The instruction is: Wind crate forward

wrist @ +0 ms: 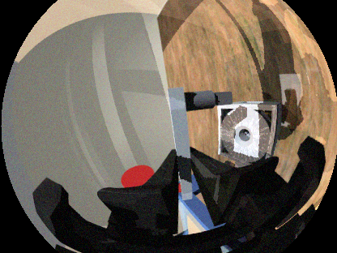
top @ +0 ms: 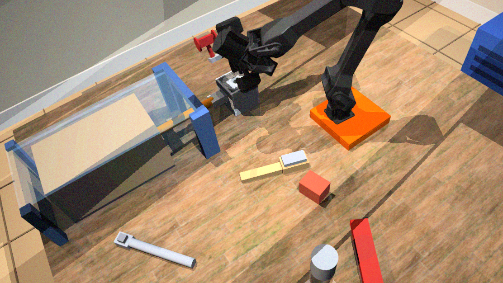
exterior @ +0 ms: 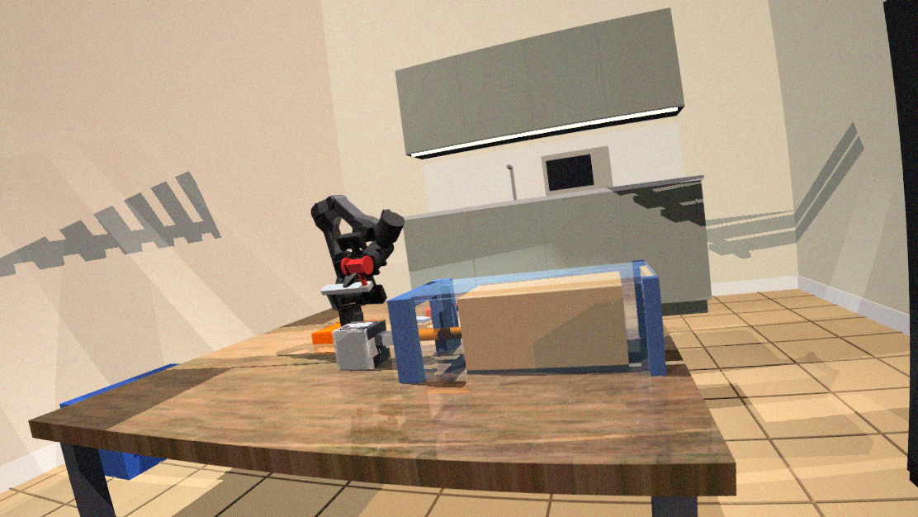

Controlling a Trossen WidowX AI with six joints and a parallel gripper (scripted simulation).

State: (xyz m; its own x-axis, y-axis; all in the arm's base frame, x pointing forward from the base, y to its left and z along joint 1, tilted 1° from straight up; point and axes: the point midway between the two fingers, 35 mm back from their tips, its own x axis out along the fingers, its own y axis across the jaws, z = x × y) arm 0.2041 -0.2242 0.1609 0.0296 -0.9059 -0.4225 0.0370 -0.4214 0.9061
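Right now the red knob is 50 mm ahead of my gripper tip, 10 mm to the right of it and 40 mm above it. From my gripper tip the other things lie so: winch handle 10 mm ahead, 10 mm above; wooden brush 30 mm ahead, 310 mm to the left, 160 mm below; grey winch 10 mm behind, 10 mm to the left, 150 mm below.
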